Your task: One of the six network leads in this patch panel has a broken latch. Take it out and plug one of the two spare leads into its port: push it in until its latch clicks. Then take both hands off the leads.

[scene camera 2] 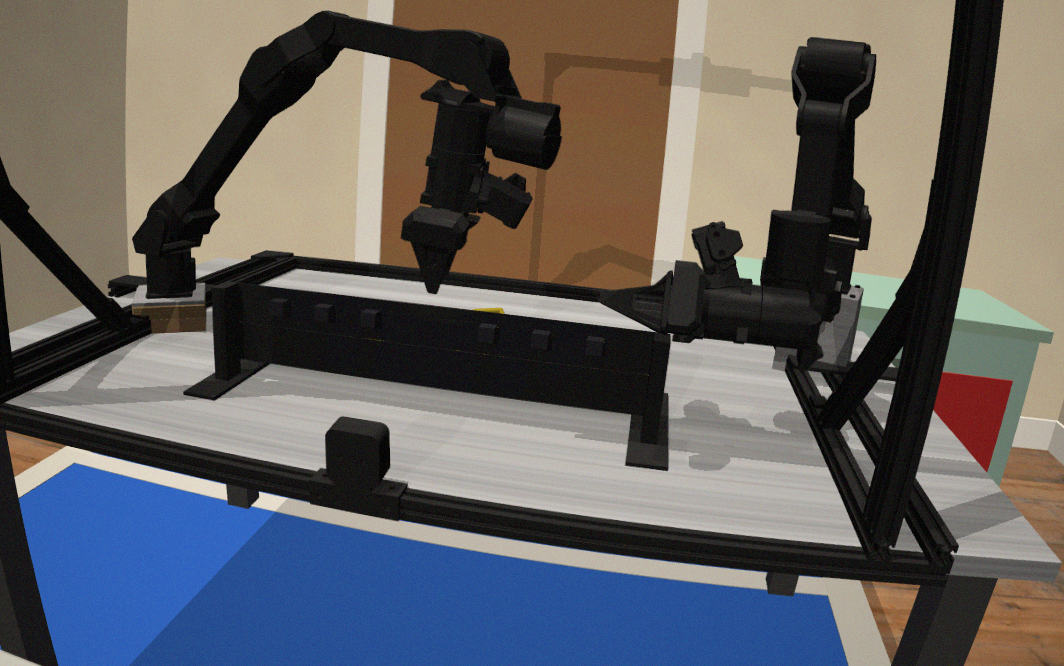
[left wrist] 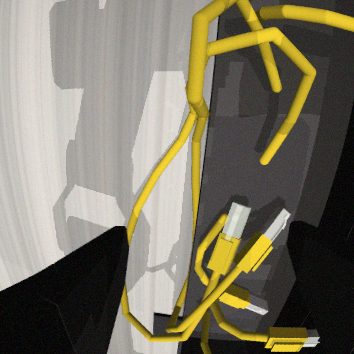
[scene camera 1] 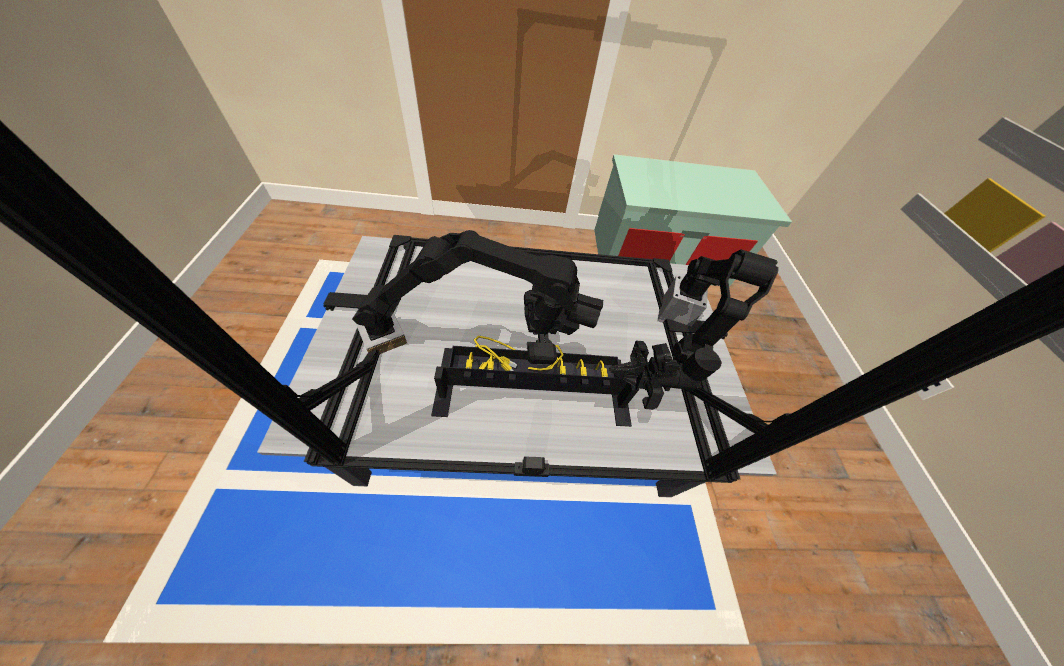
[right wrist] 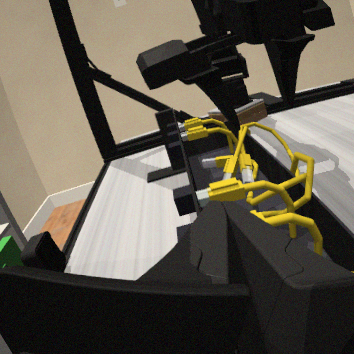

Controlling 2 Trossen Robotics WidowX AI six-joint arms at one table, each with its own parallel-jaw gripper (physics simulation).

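Places are measured from the left arm's base along level axes (x ahead, y left, z up), in millimetres.
Pixels of known places: left gripper, fingertip midpoint: [scene camera 2: 437, 284] [left wrist: 209, 236] [scene camera 1: 531, 342] [right wrist: 263, 117]; right gripper, fingertip midpoint: [scene camera 2: 599, 297] [scene camera 1: 609, 368] [right wrist: 218, 212]; left arm's base, link origin: [scene camera 2: 170, 292] [scene camera 1: 379, 327] [right wrist: 235, 104]; right arm's base, link origin: [scene camera 1: 691, 290].
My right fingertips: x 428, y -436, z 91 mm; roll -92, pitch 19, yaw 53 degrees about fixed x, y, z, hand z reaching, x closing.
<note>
Ahead of a thing's pixels: the offset from my right fingertips to its top centre. "*": to the spot under its first point. Level surfaces: height alone.
The black patch panel @(dx -135, dy +101, dz -26 mm) [scene camera 1: 533, 384] [scene camera 2: 439, 369] has yellow leads in ports at both ends; one lead @(dx +3, dy +2, dz -39 mm) [scene camera 1: 603, 369] is at the right end, another @(* dx -275, dy +198, dz -39 mm) [scene camera 1: 468, 361] at the left. Three loose plugs with clear tips lie near the middle: one @(dx -168, dy +180, dz -82 mm) [left wrist: 223, 254] [right wrist: 246, 167], a second @(* dx -182, dy +165, dz -86 mm) [left wrist: 256, 253] crossing beside it, and a third @(* dx -230, dy +198, dz -100 mm) [left wrist: 235, 296] [right wrist: 220, 161] pointing towards the panel. My left gripper [scene camera 1: 540, 361] [scene camera 2: 431, 290] [left wrist: 209, 236] [right wrist: 263, 117] is open and empty above them. My right gripper [scene camera 1: 617, 370] [scene camera 2: 603, 296] [right wrist: 218, 212] is shut and empty at the panel's right end. I cannot tell which latch is broken.
Yellow cables @(* dx -61, dy +146, dz -49 mm) [left wrist: 195, 60] [right wrist: 305, 175] loop over the panel's trough and its back edge. A black frame [scene camera 1: 518, 468] [scene camera 2: 588, 529] surrounds the table top @(dz -135 mm) [scene camera 2: 471, 463]. A black camera block [scene camera 2: 357, 451] stands on its front rail. A green cabinet [scene camera 1: 698, 188] stands behind at the right.
</note>
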